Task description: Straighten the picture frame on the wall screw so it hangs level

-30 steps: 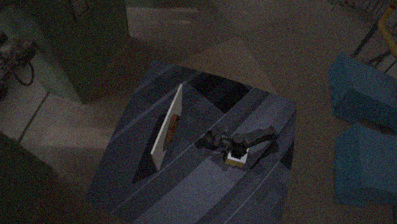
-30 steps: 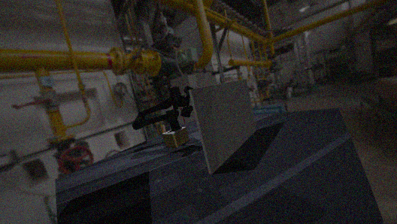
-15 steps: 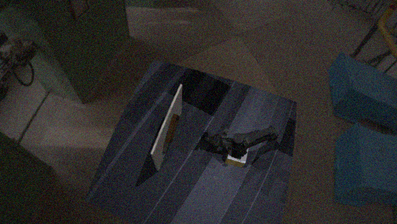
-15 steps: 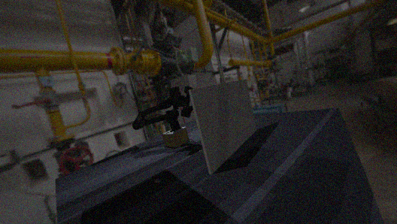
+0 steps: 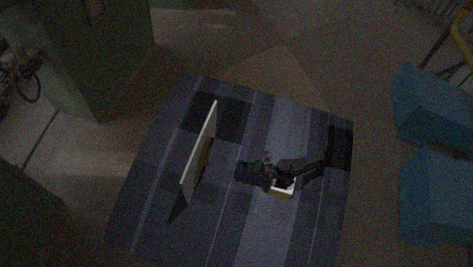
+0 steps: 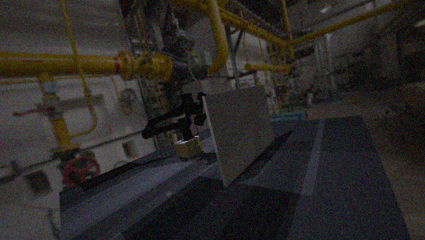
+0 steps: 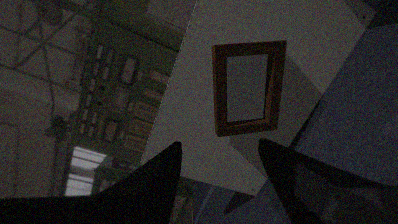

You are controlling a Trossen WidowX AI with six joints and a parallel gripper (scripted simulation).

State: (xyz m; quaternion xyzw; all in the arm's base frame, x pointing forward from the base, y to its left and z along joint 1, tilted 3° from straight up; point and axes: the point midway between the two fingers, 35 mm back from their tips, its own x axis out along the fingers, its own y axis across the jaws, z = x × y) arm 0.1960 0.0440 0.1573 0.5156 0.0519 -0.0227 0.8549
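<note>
The picture frame lies 20 cm ahead of my gripper tip, 9 cm below it and 3 cm to the right of it. The rest, counted from my gripper tip: wall panel (21 cm ahead, 10 cm below, 2 cm to the right).
</note>
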